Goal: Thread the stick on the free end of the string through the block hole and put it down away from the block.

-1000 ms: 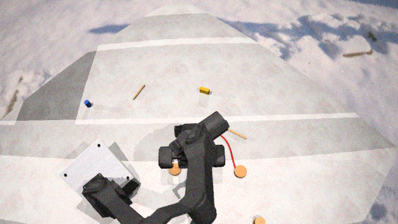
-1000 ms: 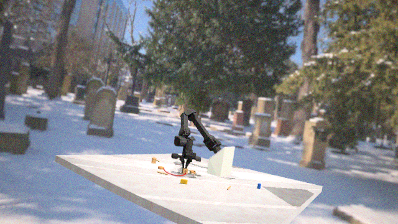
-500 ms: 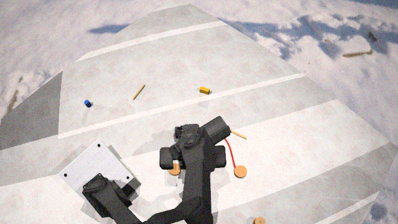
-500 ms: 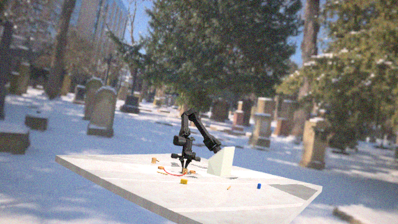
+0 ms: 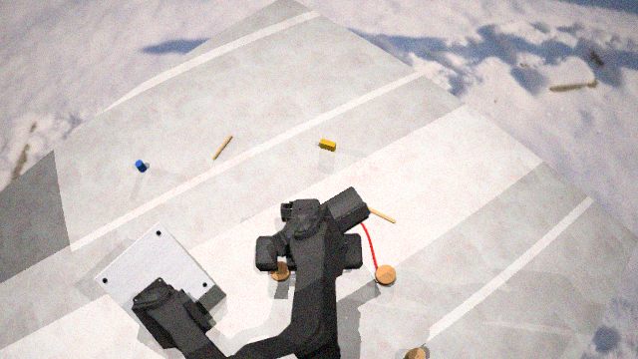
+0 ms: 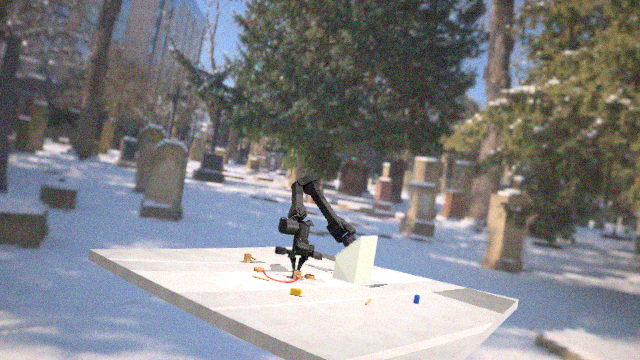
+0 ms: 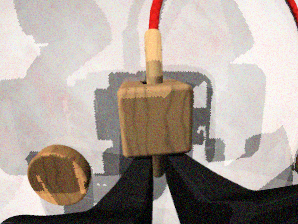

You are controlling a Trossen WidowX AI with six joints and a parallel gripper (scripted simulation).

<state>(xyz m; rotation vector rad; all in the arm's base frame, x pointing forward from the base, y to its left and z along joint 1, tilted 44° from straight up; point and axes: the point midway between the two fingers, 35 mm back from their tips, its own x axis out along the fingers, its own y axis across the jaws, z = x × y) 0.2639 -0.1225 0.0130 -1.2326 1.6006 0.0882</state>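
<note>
The wooden block lies 20 mm ahead of my gripper tip, 20 mm to the left of it and 10 mm above it. Also, from my gripper tip: yellow piece: 220 mm ahead, 180 mm to the left; then round wooden button: 90 mm ahead, 120 mm to the right; then blue cylinder: 140 mm behind, 460 mm to the left.
</note>
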